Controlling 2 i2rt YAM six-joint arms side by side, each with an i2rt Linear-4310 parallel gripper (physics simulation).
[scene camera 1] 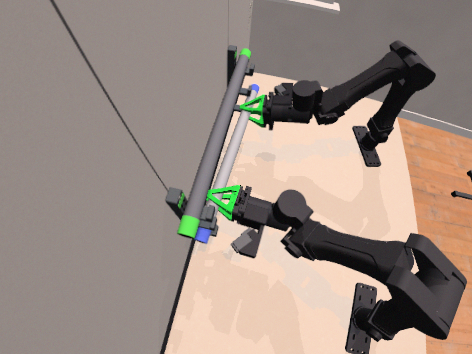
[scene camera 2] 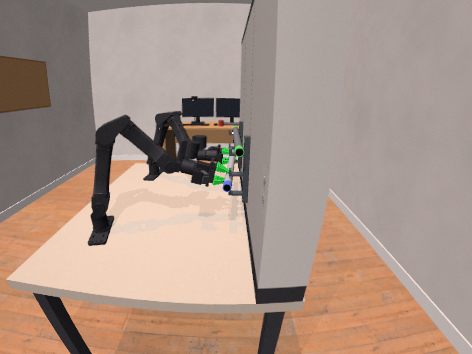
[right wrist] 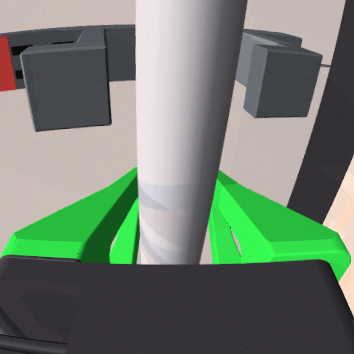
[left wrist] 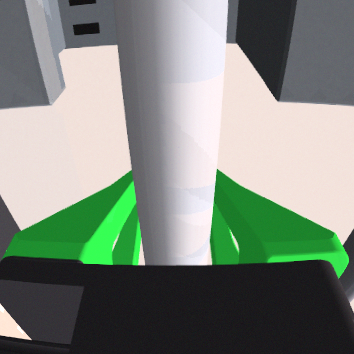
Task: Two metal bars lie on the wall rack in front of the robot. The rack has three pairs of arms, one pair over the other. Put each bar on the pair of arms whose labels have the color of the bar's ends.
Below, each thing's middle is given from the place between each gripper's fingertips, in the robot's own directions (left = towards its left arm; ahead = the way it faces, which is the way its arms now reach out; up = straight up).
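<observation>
Rack upright (right wrist: pixel 65 71): 340 mm to the right of my left hand, 10 mm ahead of it and 40 mm above it. The blue-ended bar (scene camera 1: pixel 229 158) is 150 mm to the right of the same left hand and 20 mm behind it.
The bar is 140 mm to the left of my right hand and 20 mm behind it. My right hand itself is 20 mm short of the rack upright, 50 mm below it and 50 mm to the left of it.
</observation>
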